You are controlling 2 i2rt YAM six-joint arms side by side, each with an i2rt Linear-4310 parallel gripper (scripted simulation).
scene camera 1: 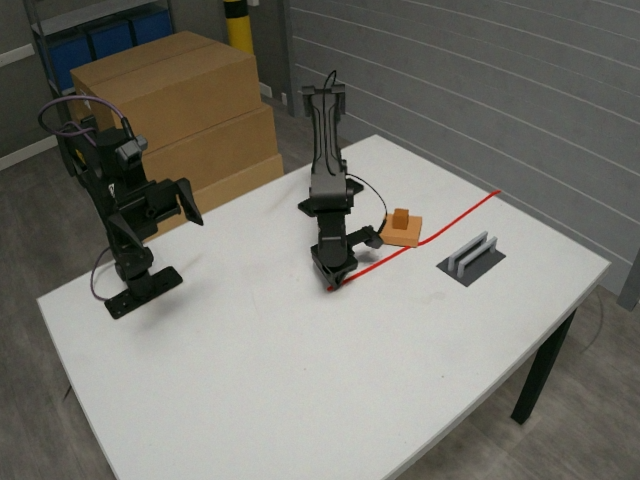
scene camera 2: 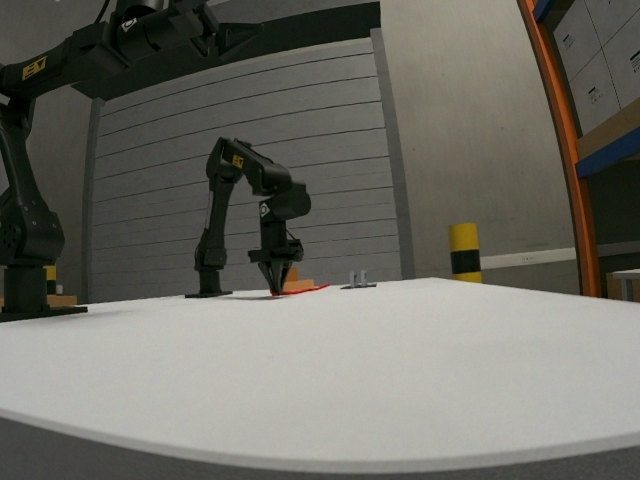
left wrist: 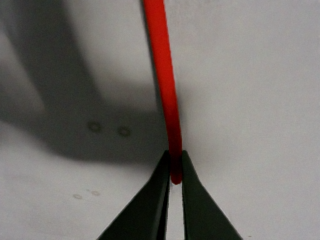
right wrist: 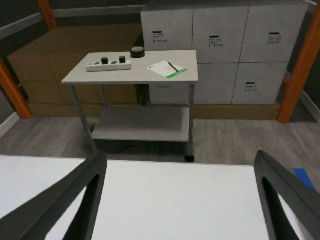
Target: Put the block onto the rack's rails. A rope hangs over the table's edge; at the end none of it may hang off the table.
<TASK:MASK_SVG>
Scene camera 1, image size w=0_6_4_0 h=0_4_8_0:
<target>my right gripper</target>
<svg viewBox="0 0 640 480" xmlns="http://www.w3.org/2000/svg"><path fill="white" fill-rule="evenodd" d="M114 150L112 157L114 162L119 164L124 183L118 191L118 202L113 205L115 214L109 216L107 221L116 247L121 254L147 256L145 248L140 241L158 232L158 223L176 214L180 215L182 212L180 204L188 221L204 226L203 218L194 202L188 179L184 177L173 182L167 178L159 183L156 180L149 182L146 179L142 161L140 165L130 171L124 171L117 161L117 149L121 146Z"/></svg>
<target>rack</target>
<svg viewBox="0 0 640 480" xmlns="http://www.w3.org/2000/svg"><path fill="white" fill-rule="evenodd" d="M507 255L496 249L498 238L494 236L487 241L488 232L484 231L435 267L468 288Z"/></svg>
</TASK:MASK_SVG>
